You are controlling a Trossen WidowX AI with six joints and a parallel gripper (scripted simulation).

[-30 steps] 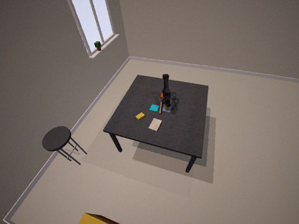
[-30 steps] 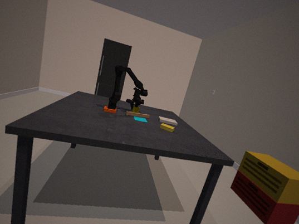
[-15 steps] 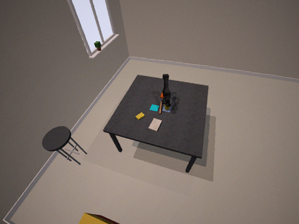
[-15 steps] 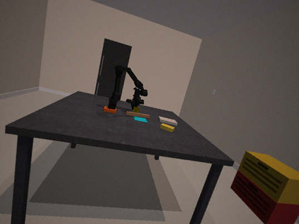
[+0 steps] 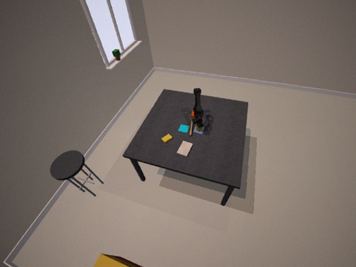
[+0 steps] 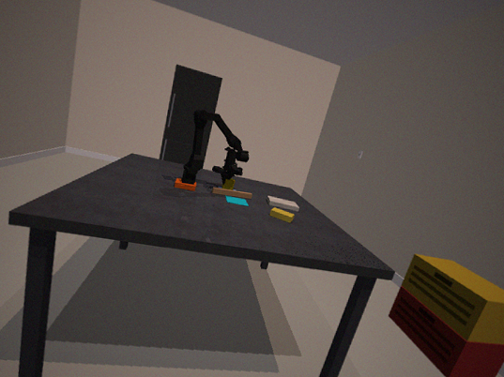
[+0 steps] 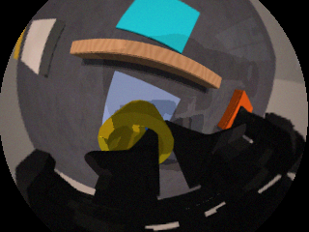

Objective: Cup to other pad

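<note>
Now: the blue-grey pad 3 cm ahead of my gripper tip, 1 cm to the left of it and 5 cm below it. Also, from my gripper tip: wooden bar 4 cm ahead, 8 cm to the right, 3 cm below; then cyan pad 4 cm ahead, 18 cm to the right, 5 cm below; then yellow cup 2 cm ahead, 1 cm to the left.
</note>
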